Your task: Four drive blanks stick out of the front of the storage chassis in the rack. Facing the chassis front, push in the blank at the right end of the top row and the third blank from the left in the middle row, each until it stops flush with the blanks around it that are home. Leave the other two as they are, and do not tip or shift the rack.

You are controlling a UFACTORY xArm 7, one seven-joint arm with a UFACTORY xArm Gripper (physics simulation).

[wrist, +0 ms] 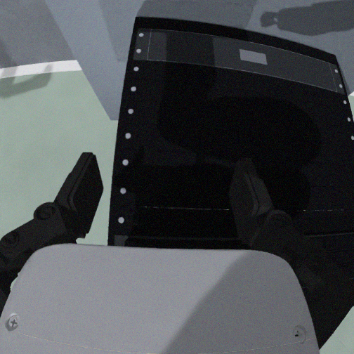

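The rack [129,122] is a black frame with a column of pale holes down its left post and a shorter visible column at its upper right. Its dark interior fills the middle and right of the view. Faint horizontal lines cross it low down, but I cannot tell whether they belong to the chassis. The four protruding drive blanks cannot be made out. My gripper [165,172] is open, with nothing between its fingers. The left finger appears outside the rack's left edge and the right finger over the dark interior. The grey gripper housing hides the view below.
A dark grey panel [195,54] with a pale label [253,56] spans the rack near the top. A pale green surface [45,125] shows at the left, with a white edge strip [40,68] behind it. Blue-grey background and a dark shadow lie beyond.
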